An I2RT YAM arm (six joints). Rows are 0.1 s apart.
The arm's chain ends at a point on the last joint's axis. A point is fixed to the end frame.
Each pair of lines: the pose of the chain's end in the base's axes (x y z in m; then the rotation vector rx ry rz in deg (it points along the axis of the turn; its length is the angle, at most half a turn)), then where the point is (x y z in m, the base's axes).
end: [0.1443 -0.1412 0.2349 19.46 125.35 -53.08]
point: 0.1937 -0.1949 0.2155
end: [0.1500 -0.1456 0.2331 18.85 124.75 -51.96]
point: 0.2006 -0.1984 0.2142
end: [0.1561 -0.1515 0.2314 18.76 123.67 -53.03]
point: 0.2067 -0.2048 0.2140
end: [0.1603 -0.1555 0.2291 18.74 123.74 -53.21]
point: 0.2108 -0.2089 0.2116
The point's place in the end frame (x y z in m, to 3 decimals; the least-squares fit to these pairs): -0.019 -0.004 0.073
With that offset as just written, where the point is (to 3 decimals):
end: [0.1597 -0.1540 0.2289 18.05 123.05 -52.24]
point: 0.211 -0.207 0.212
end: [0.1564 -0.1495 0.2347 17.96 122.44 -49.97]
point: 0.209 -0.201 0.218
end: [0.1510 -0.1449 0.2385 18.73 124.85 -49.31]
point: 0.203 -0.196 0.219
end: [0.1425 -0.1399 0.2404 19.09 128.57 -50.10]
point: 0.192 -0.192 0.217
